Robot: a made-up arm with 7 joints.
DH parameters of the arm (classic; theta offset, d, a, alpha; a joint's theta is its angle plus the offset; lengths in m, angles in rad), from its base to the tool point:
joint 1: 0 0.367 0 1.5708
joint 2: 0 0.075 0 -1.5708
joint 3: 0 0.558 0.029 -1.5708
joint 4: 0 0.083 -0.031 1.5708
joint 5: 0 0.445 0 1.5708
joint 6: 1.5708 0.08 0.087 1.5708
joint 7: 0 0.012 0 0
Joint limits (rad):
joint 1: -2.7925..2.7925
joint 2: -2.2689..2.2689
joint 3: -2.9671..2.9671
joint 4: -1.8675..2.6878
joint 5: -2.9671..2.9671
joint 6: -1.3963..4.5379
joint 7: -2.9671..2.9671
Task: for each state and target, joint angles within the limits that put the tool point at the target. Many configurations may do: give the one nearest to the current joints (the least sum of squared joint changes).
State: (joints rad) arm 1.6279 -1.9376 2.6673 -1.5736 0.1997 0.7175 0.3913
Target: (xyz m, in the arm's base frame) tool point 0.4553 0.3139 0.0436
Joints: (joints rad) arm 1.4824 -1.6442 2.2660 -1.7917 0.1334 0.7565 0.3913
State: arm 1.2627 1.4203 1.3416 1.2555 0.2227 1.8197 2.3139
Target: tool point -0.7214 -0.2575 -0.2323
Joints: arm 0.6452 2.2449 1.6015 0.8653 0.0062 1.5362 2.3139
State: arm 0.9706 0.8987 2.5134 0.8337 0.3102 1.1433 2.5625
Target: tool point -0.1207 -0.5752 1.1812
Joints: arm 1.4981 0.3830 2.6272 0.7218 0.3019 1.3235 2.5625
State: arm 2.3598 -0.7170 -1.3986 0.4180 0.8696 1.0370 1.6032
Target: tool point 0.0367 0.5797 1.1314
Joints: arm 2.5159 -0.4349 -1.5958 0.9874 1.0105 1.4139 1.6032
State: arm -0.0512 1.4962 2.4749 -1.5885 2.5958 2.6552 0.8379
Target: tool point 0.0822 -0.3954 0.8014
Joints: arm 0.7157 0.8768 2.7039 -1.8675 2.9671 3.3695 0.8379
